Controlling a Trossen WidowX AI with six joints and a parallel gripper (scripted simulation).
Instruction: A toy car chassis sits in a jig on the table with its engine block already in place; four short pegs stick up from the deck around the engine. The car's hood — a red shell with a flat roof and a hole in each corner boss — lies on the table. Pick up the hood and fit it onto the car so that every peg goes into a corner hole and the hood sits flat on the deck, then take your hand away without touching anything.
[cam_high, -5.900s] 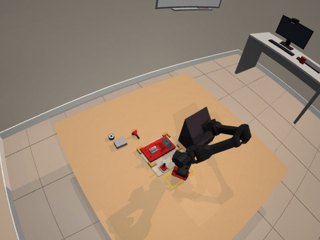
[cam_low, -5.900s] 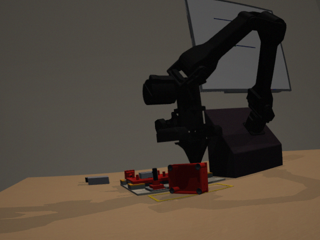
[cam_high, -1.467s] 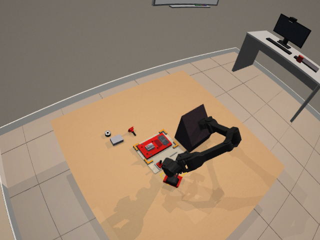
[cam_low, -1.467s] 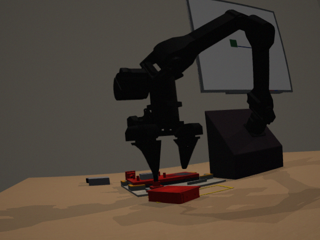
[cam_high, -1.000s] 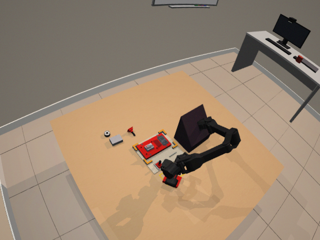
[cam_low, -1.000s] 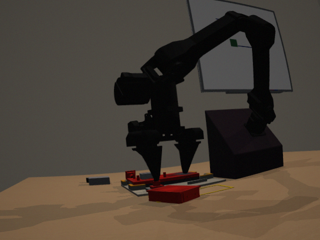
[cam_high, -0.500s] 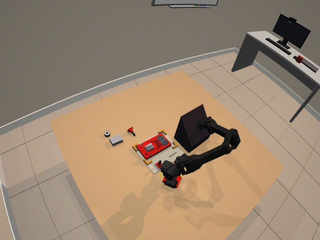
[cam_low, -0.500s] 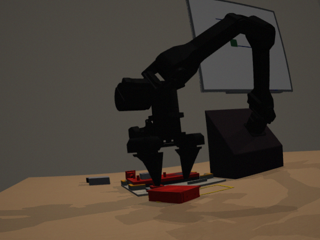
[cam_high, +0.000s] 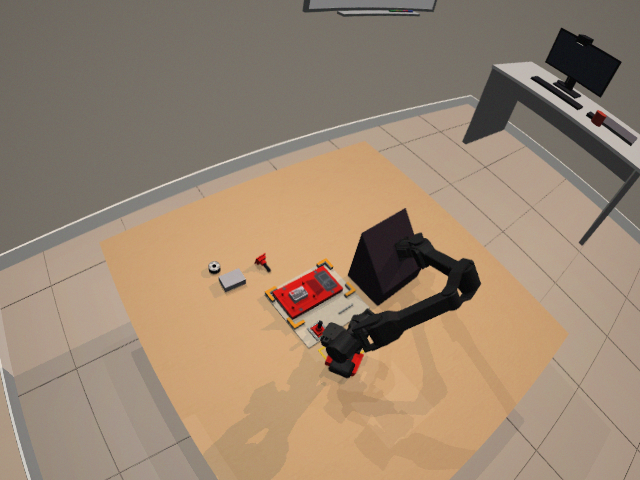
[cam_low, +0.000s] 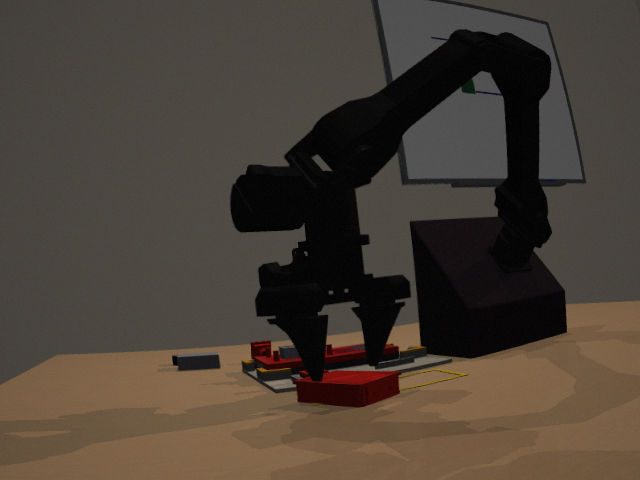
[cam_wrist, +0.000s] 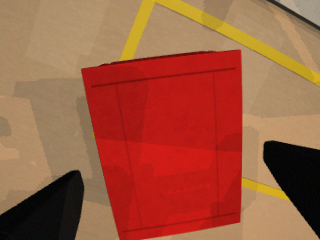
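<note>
My gripper tip is now 1 cm above the red hood. Round my gripper tip: grey engine block: 2 cm behind, 24 cm to the right; wheel: 15 cm ahead, 49 cm to the right, 2 cm below; grey jig plate: 6 cm behind, 22 cm to the right, 2 cm below.
</note>
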